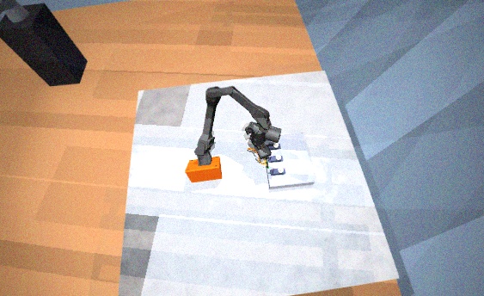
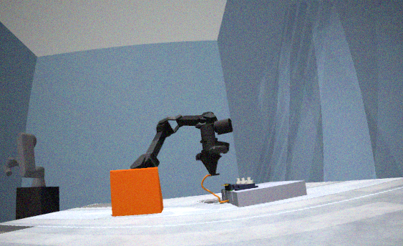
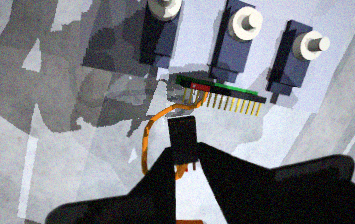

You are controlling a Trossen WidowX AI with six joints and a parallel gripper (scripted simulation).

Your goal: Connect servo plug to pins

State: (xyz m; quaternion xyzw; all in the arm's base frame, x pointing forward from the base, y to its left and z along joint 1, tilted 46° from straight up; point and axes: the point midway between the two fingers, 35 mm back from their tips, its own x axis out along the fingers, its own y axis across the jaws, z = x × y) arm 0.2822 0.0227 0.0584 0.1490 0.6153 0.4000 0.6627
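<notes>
My gripper tip is now 50 mm short of the red band, 40 mm above it and 10 mm to the left of it. Also, from my gripper tip: grey printed holder 200 mm ahead, 90 mm below, 30 mm to the right.
</notes>
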